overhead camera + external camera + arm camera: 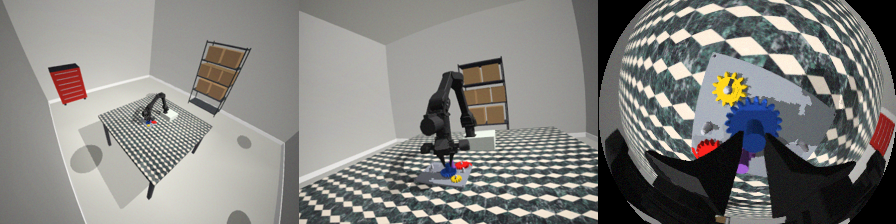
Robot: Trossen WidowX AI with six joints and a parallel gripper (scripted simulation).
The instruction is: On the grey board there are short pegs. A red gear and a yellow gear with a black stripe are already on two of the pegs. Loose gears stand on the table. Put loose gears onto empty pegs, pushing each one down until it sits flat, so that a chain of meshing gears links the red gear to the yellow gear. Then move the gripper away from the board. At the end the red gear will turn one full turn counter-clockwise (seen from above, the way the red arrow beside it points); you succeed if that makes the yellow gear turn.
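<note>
Right now my gripper tip is 1 cm above the blue gear. Round my gripper tip: yellow gear: 4 cm to the left, 3 cm below, 2 cm ahead; then red gear: 8 cm behind, 3 cm to the left, 3 cm below; then small purple gear: 5 cm behind, 2 cm below, 1 cm to the right.
</note>
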